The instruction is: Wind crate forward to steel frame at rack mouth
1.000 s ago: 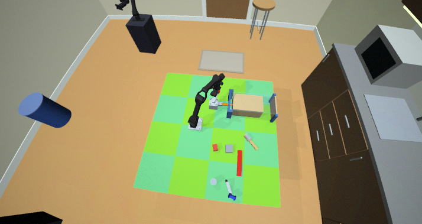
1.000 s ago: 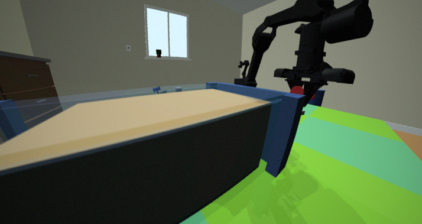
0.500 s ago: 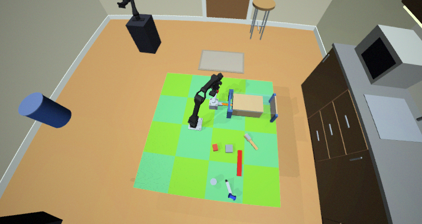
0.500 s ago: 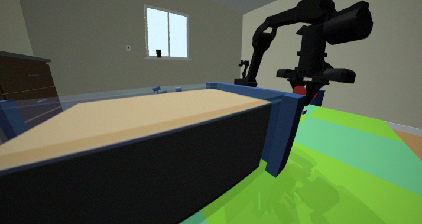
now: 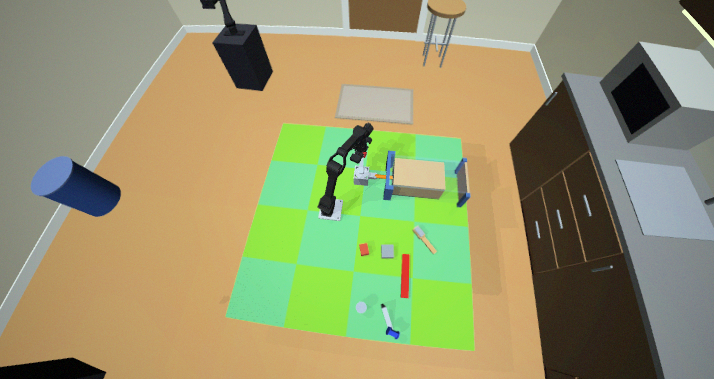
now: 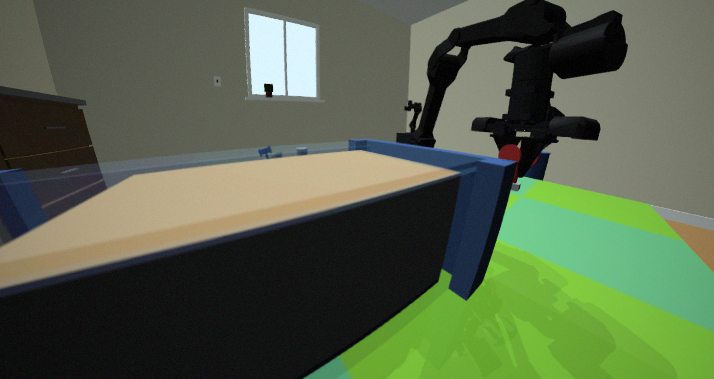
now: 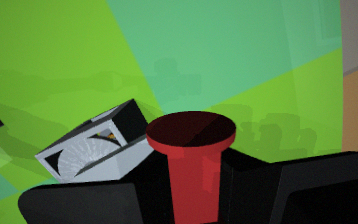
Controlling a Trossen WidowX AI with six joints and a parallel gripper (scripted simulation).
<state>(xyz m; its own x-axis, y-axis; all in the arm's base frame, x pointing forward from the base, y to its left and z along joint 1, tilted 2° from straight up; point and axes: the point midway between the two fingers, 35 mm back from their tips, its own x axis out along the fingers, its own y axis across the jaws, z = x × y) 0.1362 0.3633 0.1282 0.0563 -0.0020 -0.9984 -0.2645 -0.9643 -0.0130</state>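
The red-knobbed crank handle lies 10 mm ahead of my gripper tip, 40 mm to the right of it and 10 mm below it. From my gripper tip the other things lie so: blue steel frame (180 mm ahead, 80 mm to the right, 10 mm below); grey winch (110 mm to the right, 80 mm below); red knob (20 mm above).
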